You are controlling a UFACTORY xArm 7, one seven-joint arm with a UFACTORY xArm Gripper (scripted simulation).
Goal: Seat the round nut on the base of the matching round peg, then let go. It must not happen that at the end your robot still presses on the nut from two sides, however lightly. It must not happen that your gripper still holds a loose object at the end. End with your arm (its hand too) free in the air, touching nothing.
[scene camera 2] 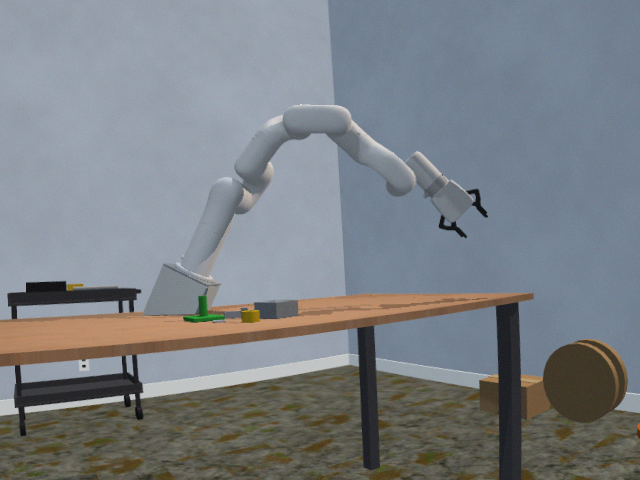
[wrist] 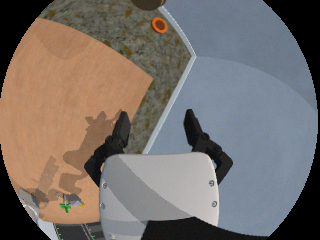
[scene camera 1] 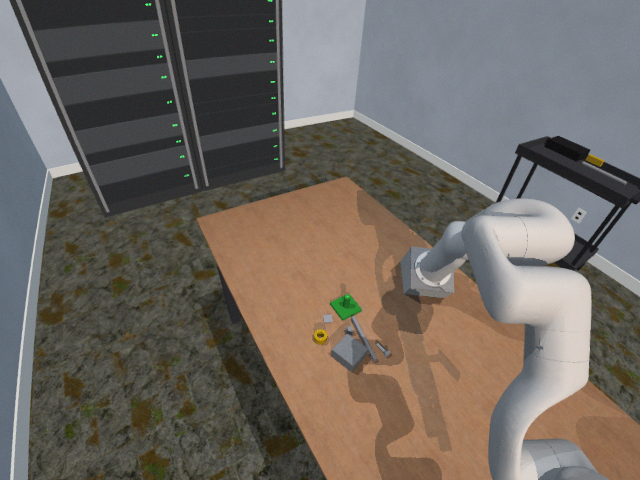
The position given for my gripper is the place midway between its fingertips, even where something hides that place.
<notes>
In view: my gripper (scene camera 2: 476, 227) and a grey block (scene camera 1: 349, 352).
The grey block is seen too in scene camera 2 (scene camera 2: 275, 309). My gripper shows as well in the wrist view (wrist: 156, 117).
</notes>
